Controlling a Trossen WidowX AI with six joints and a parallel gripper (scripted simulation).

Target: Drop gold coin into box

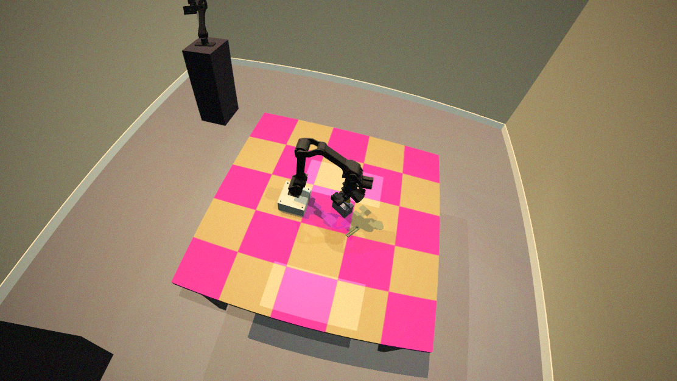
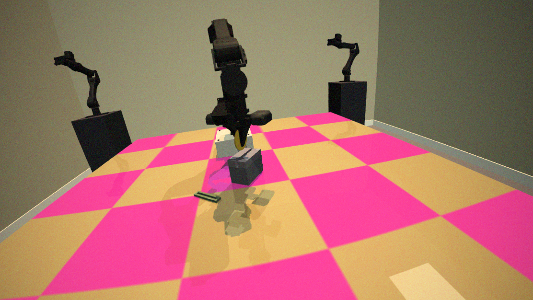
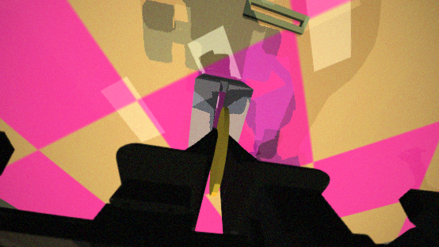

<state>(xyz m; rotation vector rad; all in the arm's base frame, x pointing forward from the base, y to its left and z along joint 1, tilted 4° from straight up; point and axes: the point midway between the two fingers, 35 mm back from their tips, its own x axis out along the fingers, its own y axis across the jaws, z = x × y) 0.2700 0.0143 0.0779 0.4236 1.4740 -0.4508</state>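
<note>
The gold coin lies 2 cm above my gripper tip.
</note>
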